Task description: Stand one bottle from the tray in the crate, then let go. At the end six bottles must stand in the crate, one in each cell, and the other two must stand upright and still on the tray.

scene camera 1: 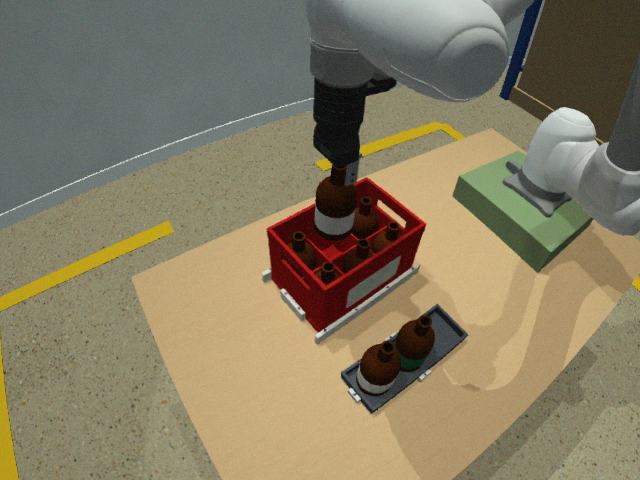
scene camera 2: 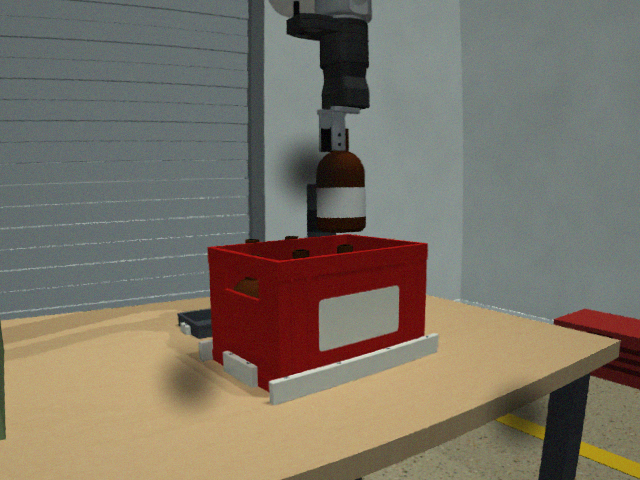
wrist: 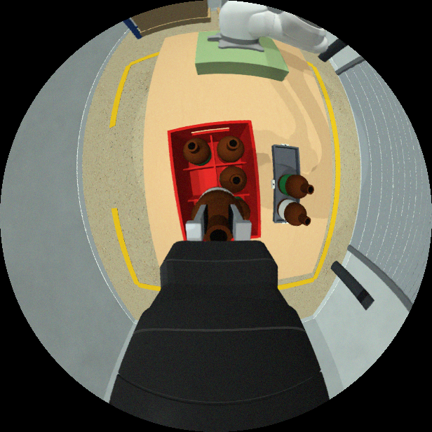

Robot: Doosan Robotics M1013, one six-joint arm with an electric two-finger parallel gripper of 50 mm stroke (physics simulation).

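Frame: origin at the arm's base, x right, y down, z ahead, level; millimetres.
Where they show: gripper, fingertip midpoint: (scene camera 1: pixel 344 178) (scene camera 2: pixel 332 151); arm's base, origin of the base link: (scene camera 1: pixel 537 190).
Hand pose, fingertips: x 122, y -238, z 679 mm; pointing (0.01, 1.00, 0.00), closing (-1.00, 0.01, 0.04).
Observation:
Each offset is from my fingertips to the top centre of the thing. "spot": to the spot under its first point. Level surfaces: height alone.
My gripper (scene camera 1: pixel 345 173) (scene camera 2: pixel 333 139) (wrist: pixel 217 213) is shut on the neck of a brown bottle with a white label {dx +1, dy -35, dz +15 mm} (scene camera 1: pixel 334 206) (scene camera 2: pixel 340 178) (wrist: pixel 216 202). The bottle hangs upright, its base above the rim of the red crate {dx +4, dy +139, dz -27 mm} (scene camera 1: pixel 330 304) (scene camera 2: pixel 242 330) (wrist: pixel 256 175). Several brown bottles stand in the crate's cells. The middle cell (wrist: pixel 202 178) of the left row in the wrist view is empty; the held bottle hides the cell below it. A white-labelled bottle {dx -243, dy +154, dz +76 mm} (scene camera 1: pixel 379 366) (wrist: pixel 292 212) and a green-labelled bottle {dx -243, dy +154, dz -12 mm} (scene camera 1: pixel 415 343) (wrist: pixel 296 186) stand upright on the dark tray {spot: dx -251, dy +309, dz -132 mm} (scene camera 1: pixel 447 330) (wrist: pixel 285 156).
White strips (scene camera 1: pixel 361 304) (scene camera 2: pixel 356 369) edge the crate on the wooden table {dy +314 mm} (scene camera 1: pixel 206 310) (scene camera 2: pixel 413 413). The arm's base stands on a green block (scene camera 1: pixel 516 222) (wrist: pixel 240 67). In scene camera 2, a red object (scene camera 2: pixel 594 322) stands beyond the table's right end.

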